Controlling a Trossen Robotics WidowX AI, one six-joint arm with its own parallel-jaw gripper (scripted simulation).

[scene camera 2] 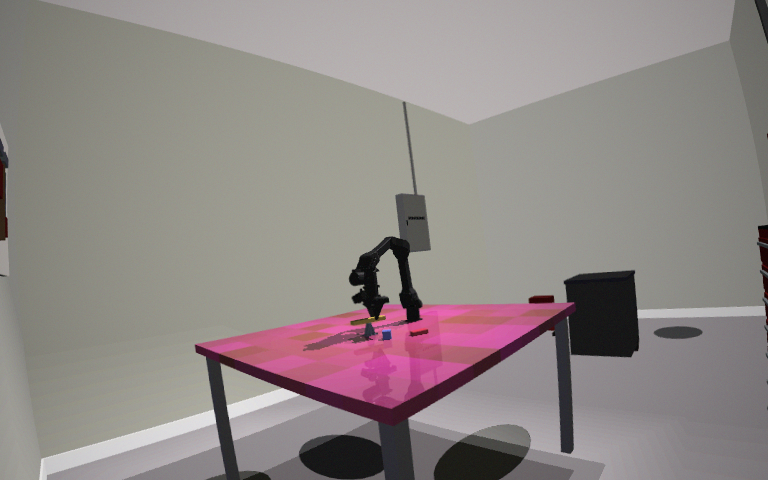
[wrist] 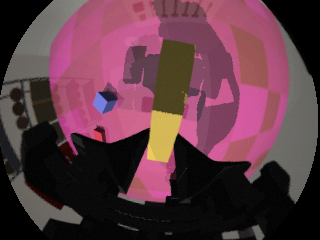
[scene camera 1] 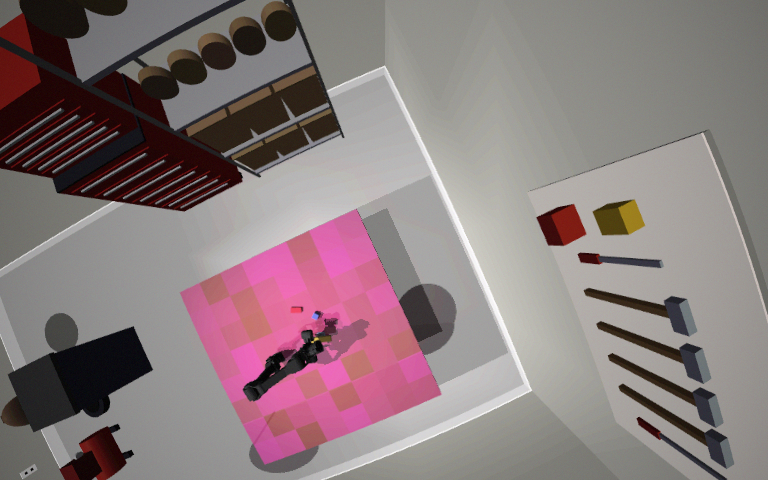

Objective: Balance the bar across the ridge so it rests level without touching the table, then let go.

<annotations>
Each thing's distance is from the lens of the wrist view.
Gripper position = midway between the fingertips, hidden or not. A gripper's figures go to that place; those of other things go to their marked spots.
gripper (wrist: 162, 133): 0.10 m
yellow bar (wrist: 174, 74): 0.08 m
</annotations>
